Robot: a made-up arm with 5 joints.
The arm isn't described. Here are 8 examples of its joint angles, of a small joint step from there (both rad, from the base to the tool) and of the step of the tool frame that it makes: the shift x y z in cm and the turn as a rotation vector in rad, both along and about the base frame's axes.
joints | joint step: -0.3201 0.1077 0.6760 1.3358 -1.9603 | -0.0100 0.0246 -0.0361 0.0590 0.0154
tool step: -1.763 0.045 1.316 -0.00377 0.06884 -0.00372
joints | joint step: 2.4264 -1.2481 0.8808 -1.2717 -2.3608 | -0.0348 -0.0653 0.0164 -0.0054 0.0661
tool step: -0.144 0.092 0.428 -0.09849 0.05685 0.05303
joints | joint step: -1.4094 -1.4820 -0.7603 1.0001 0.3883 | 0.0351 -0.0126 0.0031 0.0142 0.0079
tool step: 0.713 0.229 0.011 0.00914 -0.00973 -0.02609
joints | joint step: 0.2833 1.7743 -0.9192 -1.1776 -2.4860 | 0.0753 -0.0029 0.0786 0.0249 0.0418
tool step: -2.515 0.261 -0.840 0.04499 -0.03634 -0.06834
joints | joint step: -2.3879 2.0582 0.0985 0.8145 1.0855 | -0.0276 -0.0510 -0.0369 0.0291 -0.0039
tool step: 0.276 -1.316 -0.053 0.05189 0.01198 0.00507
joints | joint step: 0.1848 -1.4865 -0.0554 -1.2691 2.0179 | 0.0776 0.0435 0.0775 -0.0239 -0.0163
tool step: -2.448 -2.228 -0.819 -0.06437 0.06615 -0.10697
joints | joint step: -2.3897 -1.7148 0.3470 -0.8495 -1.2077 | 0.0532 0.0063 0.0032 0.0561 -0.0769
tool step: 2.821 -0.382 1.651 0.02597 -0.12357 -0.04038
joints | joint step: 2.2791 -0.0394 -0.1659 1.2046 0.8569 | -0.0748 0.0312 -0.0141 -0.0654 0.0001
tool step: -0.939 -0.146 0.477 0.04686 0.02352 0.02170
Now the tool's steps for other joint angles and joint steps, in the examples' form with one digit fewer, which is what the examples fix.
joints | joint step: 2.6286 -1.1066 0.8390 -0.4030 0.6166 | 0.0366 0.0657 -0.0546 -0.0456 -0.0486
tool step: 2.43 1.40 -1.23 -0.0009 -0.0448 -0.0500
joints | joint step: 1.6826 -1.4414 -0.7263 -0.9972 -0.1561 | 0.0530 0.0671 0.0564 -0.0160 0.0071
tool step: -2.67 2.16 -2.46 0.0785 0.0318 -0.0740
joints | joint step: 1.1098 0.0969 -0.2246 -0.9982 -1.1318 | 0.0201 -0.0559 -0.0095 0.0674 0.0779
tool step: 1.93 0.47 -2.81 -0.0514 -0.0763 -0.0650
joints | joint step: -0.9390 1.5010 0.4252 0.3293 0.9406 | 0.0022 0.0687 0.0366 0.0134 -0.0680
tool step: 3.27 0.45 1.69 0.0028 0.1235 -0.0318
